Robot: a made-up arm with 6 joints.
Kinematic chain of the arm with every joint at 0, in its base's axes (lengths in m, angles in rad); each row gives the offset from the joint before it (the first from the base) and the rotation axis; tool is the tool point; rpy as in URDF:
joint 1: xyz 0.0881 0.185 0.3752 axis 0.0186 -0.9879 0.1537
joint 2: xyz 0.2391 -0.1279 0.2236 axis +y
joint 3: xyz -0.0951 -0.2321 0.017 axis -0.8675 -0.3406 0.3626
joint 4: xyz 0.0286 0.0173 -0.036 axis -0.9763 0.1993 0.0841
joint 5: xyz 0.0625 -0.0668 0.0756 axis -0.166 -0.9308 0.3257
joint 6: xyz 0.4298 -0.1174 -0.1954 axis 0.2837 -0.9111 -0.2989
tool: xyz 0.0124 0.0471 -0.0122 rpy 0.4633 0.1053 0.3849
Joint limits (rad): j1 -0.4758..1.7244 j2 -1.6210..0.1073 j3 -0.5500..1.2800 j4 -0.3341..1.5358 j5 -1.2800..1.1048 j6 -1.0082..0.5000
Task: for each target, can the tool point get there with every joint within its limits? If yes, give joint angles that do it. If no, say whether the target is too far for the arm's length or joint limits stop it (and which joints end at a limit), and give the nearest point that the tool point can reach.
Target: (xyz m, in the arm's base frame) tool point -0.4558 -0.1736 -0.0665
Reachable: no: joint limits stop it (at a limit: joint 1, joint 4, joint 5, joint 6) | nearest point -0.3419 -0.1631 0.1635 | short by 0.257 m
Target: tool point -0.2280 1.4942 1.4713
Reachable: no: too far | nearest point -0.0451 0.3427 0.9315 | short by 1.285 m
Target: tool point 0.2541 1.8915 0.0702
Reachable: no: too far | nearest point 0.5295 0.3283 0.3395 | short by 1.610 m
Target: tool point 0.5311 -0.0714 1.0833
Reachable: yes | joints 0.2290 -0.6899 -0.3996 0.7397 0.8966 -0.0797
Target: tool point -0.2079 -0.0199 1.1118
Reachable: yes | joints 1.2133 -0.5580 1.0211 1.2928 0.2195 -0.4993
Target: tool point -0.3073 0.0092 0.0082
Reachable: no: joint limits stop it (at a limit: joint 1, joint 2, joint 4, joint 5, joint 6) | nearest point -0.3024 -0.0162 0.1610 | short by 0.155 m
